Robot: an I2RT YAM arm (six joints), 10 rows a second.
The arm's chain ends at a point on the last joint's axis. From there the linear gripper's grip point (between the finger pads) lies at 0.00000 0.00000 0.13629 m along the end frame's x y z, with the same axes.
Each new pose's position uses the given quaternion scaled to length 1; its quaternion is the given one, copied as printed.
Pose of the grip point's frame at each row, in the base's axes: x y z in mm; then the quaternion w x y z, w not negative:
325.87 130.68 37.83 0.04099 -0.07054 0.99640 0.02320
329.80 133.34 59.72 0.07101 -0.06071 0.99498 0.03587
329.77 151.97 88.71 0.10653 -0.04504 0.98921 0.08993
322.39 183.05 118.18 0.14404 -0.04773 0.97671 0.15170
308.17 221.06 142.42 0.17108 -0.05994 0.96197 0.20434
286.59 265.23 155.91 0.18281 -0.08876 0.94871 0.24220
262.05 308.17 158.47 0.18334 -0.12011 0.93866 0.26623
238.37 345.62 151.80 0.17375 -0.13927 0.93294 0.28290
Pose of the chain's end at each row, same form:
315.18 123.59 173.52 0.04099 -0.07054 0.99640 0.02320
311.13 122.44 194.28 0.07101 -0.06071 0.99498 0.03587
302.15 126.41 219.70 0.10653 -0.04504 0.98921 0.08993
286.02 140.79 242.54 0.14404 -0.04773 0.97671 0.15170
266.65 164.68 259.35 0.17108 -0.05994 0.96197 0.20434
245.18 198.17 267.10 0.18281 -0.08876 0.94871 0.24220
223.86 234.05 266.28 0.18334 -0.12011 0.93866 0.26623
204.92 267.08 258.05 0.17375 -0.13927 0.93294 0.28290

